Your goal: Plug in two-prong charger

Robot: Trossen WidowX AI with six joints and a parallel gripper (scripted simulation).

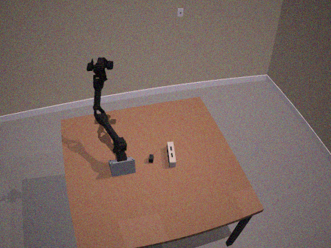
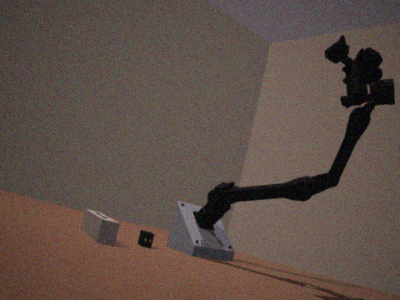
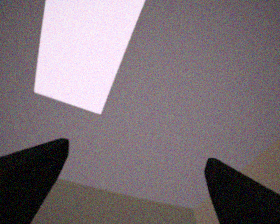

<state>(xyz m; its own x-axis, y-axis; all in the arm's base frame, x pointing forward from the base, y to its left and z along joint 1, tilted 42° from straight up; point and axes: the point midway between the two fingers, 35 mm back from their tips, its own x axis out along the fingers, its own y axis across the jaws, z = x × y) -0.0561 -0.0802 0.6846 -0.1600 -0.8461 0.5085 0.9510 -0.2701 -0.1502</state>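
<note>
Right now the black two-prong charger is 280 mm ahead of my gripper tip, 340 mm to the right of it and 680 mm below it.
</note>
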